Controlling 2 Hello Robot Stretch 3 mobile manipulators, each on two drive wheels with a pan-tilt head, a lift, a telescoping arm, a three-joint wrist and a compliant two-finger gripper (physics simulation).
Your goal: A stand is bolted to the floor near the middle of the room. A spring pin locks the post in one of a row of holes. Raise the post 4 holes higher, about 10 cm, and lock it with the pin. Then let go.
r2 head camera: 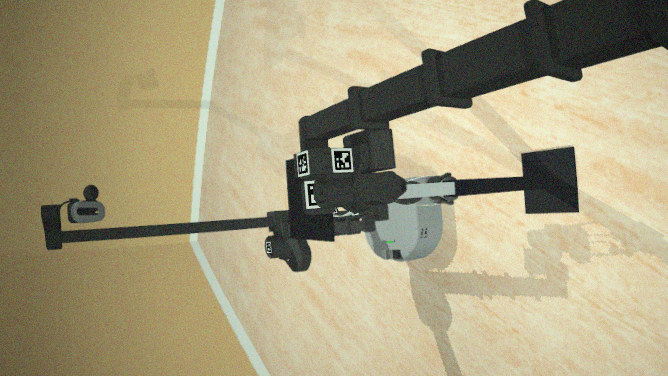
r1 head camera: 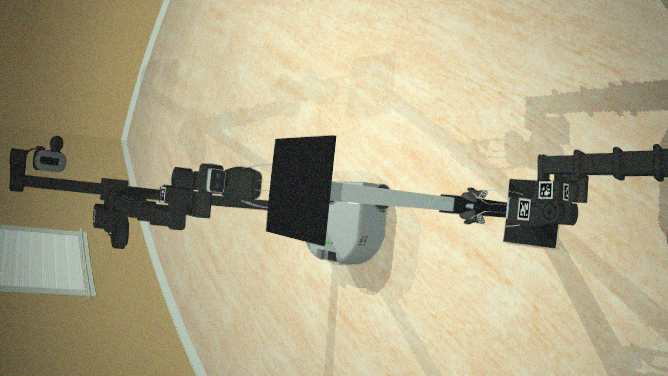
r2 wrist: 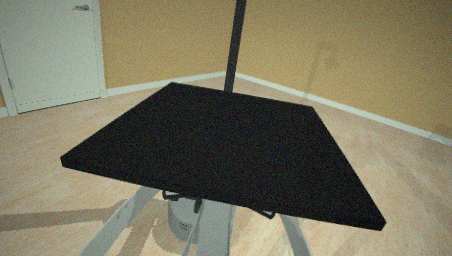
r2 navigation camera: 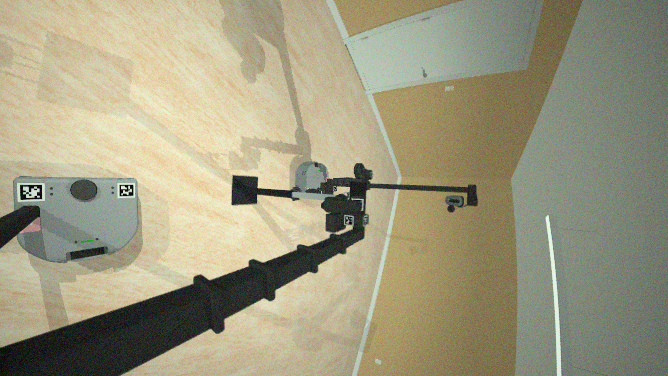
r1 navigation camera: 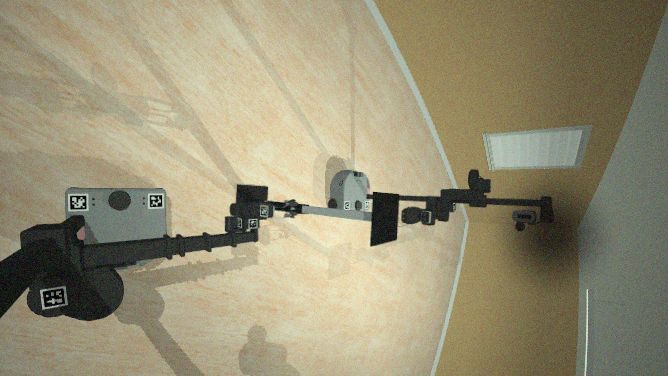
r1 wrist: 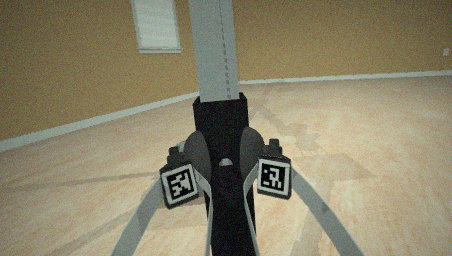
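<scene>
The stand's pale grey post (r1 head camera: 400, 194) (r1 wrist: 215, 50) (r2 head camera: 435, 189) with a row of holes rises from the black sleeve (r1 wrist: 220, 115) (r2 head camera: 490, 186), above the black foot plate (r2 head camera: 550, 180) (r2 navigation camera: 245, 190). A black square plate (r1 head camera: 302, 190) (r1 navigation camera: 385, 217) (r2 wrist: 225, 150) tops the post. In the r1 wrist view the small grey pin knob (r1 wrist: 226, 162) shows on the sleeve. r1's gripper (r1 head camera: 470, 206) (r1 wrist: 225, 157) is open, pads on either side of the knob with gaps. r2's gripper (r2 wrist: 217, 202) is below the top plate, fingers flanking the post; its tips are hidden.
r2's base (r1 head camera: 355, 230) and mast (r1 head camera: 65, 185) are behind the stand from r1. r1's base (r2 head camera: 415, 230) and mast (r2 head camera: 165, 230) are behind it from r2. The arms of r1 (r1 head camera: 600, 164) and r2 (r2 head camera: 460, 70) reach in from opposite sides. Walls and a door (r2 navigation camera: 450, 45) lie farther back.
</scene>
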